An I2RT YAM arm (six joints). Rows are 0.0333 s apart.
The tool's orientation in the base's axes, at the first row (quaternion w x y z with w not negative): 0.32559 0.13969 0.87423 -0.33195
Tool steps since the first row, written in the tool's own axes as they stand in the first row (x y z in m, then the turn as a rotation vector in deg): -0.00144 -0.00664 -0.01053 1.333 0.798 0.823; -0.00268 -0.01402 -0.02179 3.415 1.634 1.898; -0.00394 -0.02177 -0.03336 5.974 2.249 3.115; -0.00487 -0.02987 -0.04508 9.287 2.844 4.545; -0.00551 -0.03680 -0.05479 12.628 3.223 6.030; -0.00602 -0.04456 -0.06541 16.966 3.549 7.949; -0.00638 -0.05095 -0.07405 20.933 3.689 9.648; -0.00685 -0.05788 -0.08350 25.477 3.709 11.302; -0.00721 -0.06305 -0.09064 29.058 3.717 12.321; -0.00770 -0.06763 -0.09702 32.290 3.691 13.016
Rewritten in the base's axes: -0.00700 0.00211 0.01018 -0.239 0.076 -1.740; -0.01483 0.00417 0.02100 -0.901 0.032 -4.138; -0.02297 0.00616 0.03220 -1.954 -0.258 -6.824; -0.03159 0.00801 0.04343 -3.480 -0.684 -10.120; -0.03893 0.00938 0.05276 -5.100 -1.307 -13.360; -0.04718 0.01074 0.06292 -7.285 -2.232 -17.481; -0.05397 0.01180 0.07119 -9.382 -3.157 -21.140; -0.06131 0.01300 0.08026 -11.988 -4.126 -25.097; -0.06682 0.01396 0.08708 -14.180 -4.703 -28.050; -0.07160 0.01483 0.09327 -16.282 -5.098 -30.571
